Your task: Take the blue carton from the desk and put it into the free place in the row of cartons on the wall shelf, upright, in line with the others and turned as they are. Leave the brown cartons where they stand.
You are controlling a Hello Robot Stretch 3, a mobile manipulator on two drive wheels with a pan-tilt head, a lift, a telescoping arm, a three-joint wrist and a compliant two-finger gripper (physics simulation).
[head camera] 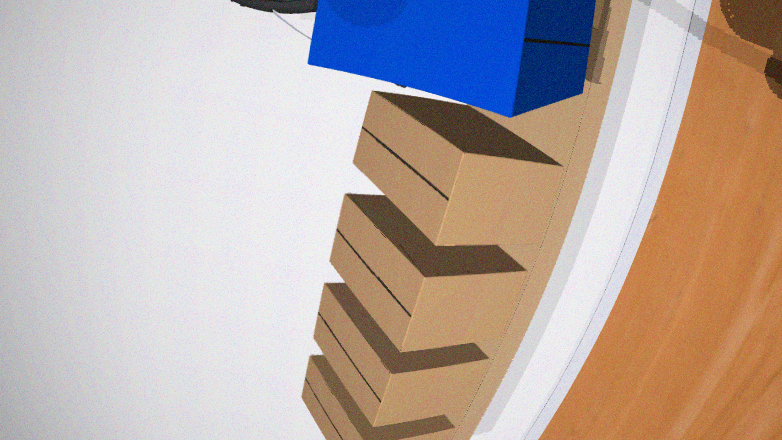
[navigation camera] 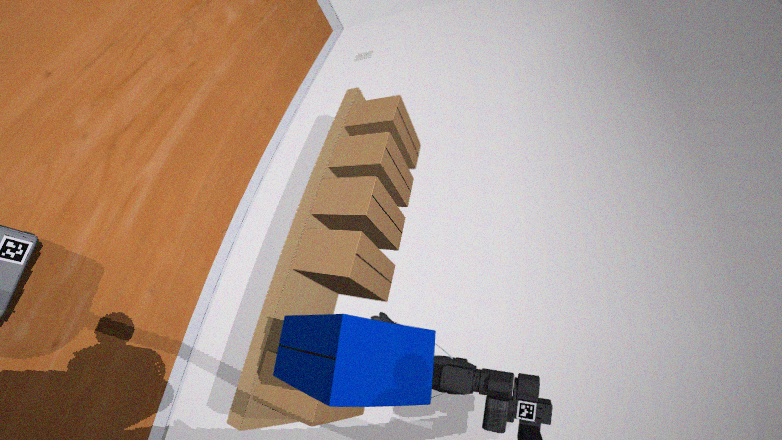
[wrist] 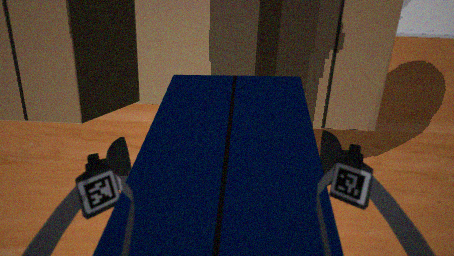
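Places are measured from the robot's base along level axes (x ahead, y left, z up), in centimetres.
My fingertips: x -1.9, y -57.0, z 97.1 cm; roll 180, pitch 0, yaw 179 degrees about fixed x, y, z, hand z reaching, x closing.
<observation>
Ahead of a thing's pixels: the offset from my fingertips to its top centre. "spot": to the spot under its first point. Level surfaces: height alone.
The blue carton @(dx +0.2, dy +8.4, dz +16.7 cm) point(head camera: 426, 60) point(navigation camera: 377, 350) point(wrist: 195, 175) is in the air at the wall shelf @(dz -26.0 cm) point(head camera: 557, 125) point(navigation camera: 311, 298), covering much of the stretch between the nearest of several brown cartons @(dx +20.5, dy -14.2, dz -8.0 cm) point(head camera: 497, 202) point(navigation camera: 328, 249) and another brown carton @(spot: dx -16.6, dy -9.4, dz -8.0 cm) point(navigation camera: 339, 414) at the shelf's near end. Its visible striped face in the navigation view points toward the floor side, while the brown cartons' stripes face the other way. My gripper point(wrist: 223, 151) is shut on the blue carton, one finger on each side. Its fingers are mostly hidden behind the carton in the navigation view. Whether the carton touches the shelf is hidden.
Brown cartons stand beyond the blue carton in the wrist view, left point(wrist: 42, 60) and right point(wrist: 355, 70). The white wall point(head camera: 136, 218) point(navigation camera: 601, 164) rises behind the shelf. The wooden floor @(dz -97.1 cm) point(head camera: 683, 273) point(navigation camera: 164, 109) lies below. The black wrist point(navigation camera: 494, 383) is beside the carton.
</observation>
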